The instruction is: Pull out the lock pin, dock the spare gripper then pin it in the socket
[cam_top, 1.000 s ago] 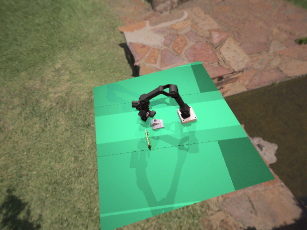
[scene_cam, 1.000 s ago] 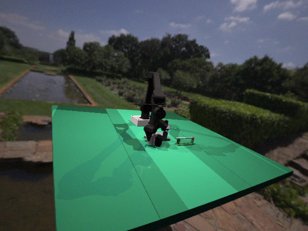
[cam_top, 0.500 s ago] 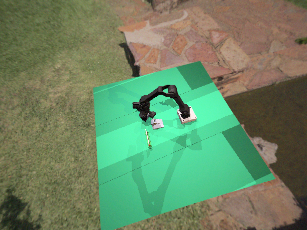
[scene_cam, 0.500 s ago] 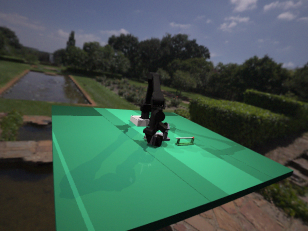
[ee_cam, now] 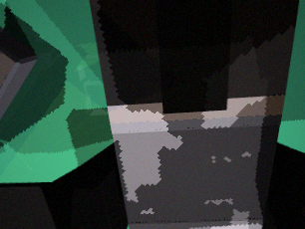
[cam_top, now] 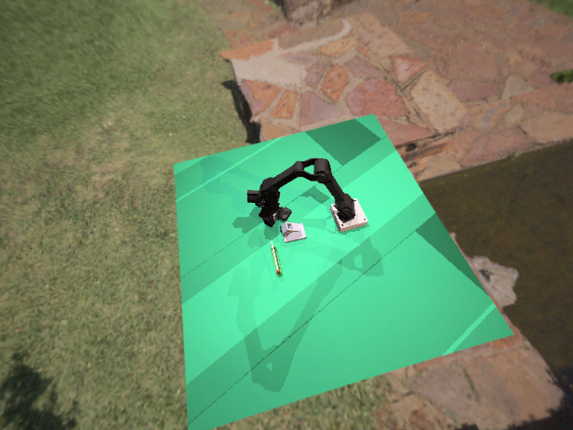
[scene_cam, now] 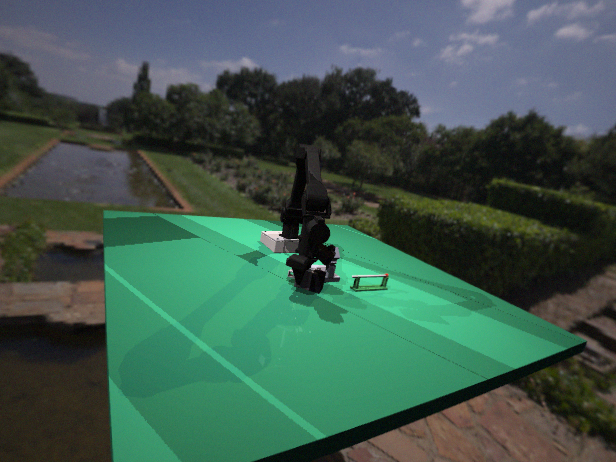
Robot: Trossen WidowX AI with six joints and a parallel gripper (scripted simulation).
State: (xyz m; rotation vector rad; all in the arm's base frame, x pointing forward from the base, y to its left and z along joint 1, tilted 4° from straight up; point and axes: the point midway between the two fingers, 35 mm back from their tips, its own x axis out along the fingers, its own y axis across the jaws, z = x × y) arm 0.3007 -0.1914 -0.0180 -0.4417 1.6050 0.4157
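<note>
The grey mount lies 3 cm behind my gripper tip, 13 cm to the left of it and 4 cm above it. From my gripper tip the other things lie so: spare gripper: 1 cm ahead, 1 cm to the left, 2 cm above; green cradle: 10 cm ahead, 22 cm to the left, 1 cm above.
</note>
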